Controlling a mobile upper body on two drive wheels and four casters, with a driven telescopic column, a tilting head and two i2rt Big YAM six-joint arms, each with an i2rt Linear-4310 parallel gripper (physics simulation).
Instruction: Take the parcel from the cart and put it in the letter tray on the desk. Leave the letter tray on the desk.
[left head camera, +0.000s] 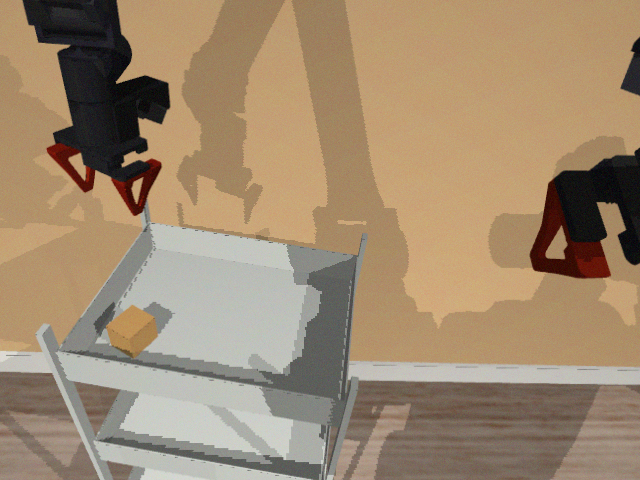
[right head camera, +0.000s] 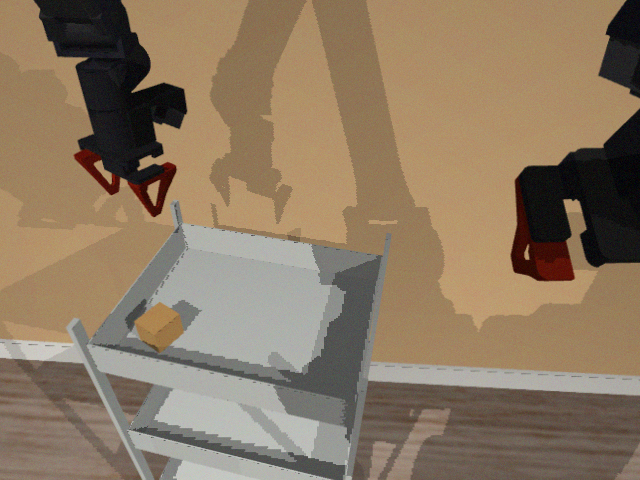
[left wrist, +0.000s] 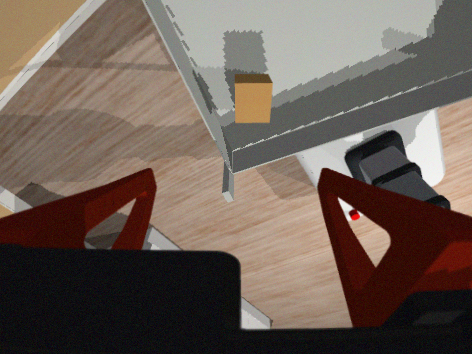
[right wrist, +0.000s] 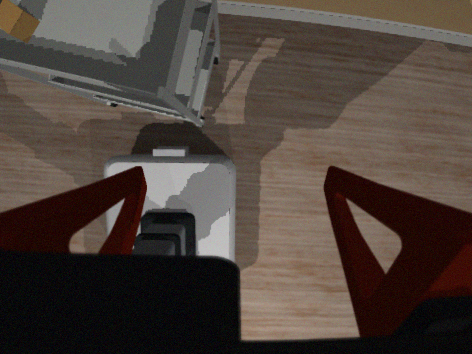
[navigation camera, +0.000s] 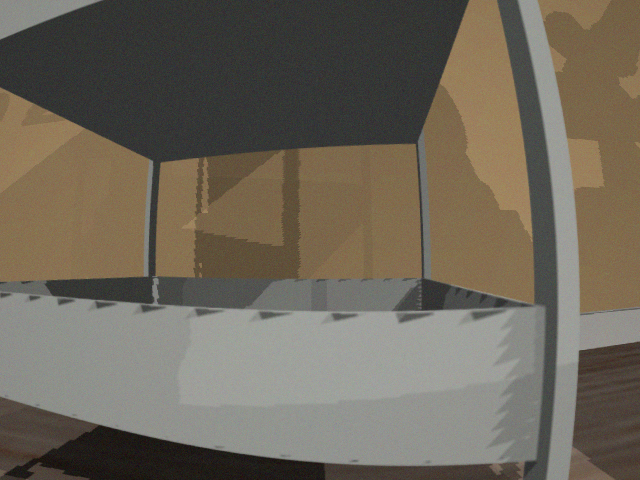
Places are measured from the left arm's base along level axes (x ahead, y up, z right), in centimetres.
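Pixels of known places: left gripper, fingertip midpoint: (left head camera: 112, 202) (right head camera: 135, 204) (left wrist: 236, 177); right gripper, fingertip midpoint: (left head camera: 589, 260) (right head camera: 579, 262) (right wrist: 235, 176).
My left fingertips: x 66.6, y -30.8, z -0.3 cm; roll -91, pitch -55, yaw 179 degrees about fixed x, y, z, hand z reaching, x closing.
Note:
Behind a point stands the place of what it marks.
The parcel, a small orange-brown box (left head camera: 132, 331) @[x 60.6, y -51.7, z 0.6 cm] (right head camera: 159, 327) @[x 60.6, y -51.7, z 0.9 cm] (left wrist: 253, 102) @[x 62.8, y -51.7, z 0.1 cm] (right wrist: 18, 21) @[x 61.6, y -52.1, z 2.2 cm], sits in the top tray of the grey cart (left head camera: 196, 379) @[x 50.7, y -50.7, z 11.7 cm] (right head camera: 217, 374) @[x 50.5, y -50.2, z 12.5 cm] (left wrist: 300, 142) @[x 53.0, y -52.4, z 2.7 cm] (navigation camera: 336, 382) @[x 47.8, y -106.0, z 24.3 cm], near its front left corner in the head views. My left gripper (left head camera: 112, 201) @[x 66.6, y -30.8, z -0.3 cm] (right head camera: 135, 204) @[x 66.6, y -30.8, z -0.3 cm] (left wrist: 236, 177) @[x 66.6, y -30.8, z -0.3 cm] is open and empty, above and apart from the parcel, which lies beyond its fingertips in the left wrist view. My right gripper (right wrist: 235, 176) @[x 35.0, y -13.1, z 45.5 cm] is open and empty, off to the right of the cart; in the head views its fingers overlap. The desk and the letter tray do not show in these views.
The cart's corner posts (left head camera: 360, 273) (right head camera: 381, 273) @[x 76.9, y -53.9, z 40.4 cm] stick up above its top tray, and a lower shelf shows beneath. The robot's white base (left wrist: 425, 150) @[x -7.1, y -97.0, z 41.1 cm] (right wrist: 215, 200) @[x 15.4, y -97.0, z 40.8 cm] with its dark column stands beside the cart. A tan wall (left head camera: 454, 103) @[x 98.7, y -25.7, z 60.6 cm] rises behind the cart.

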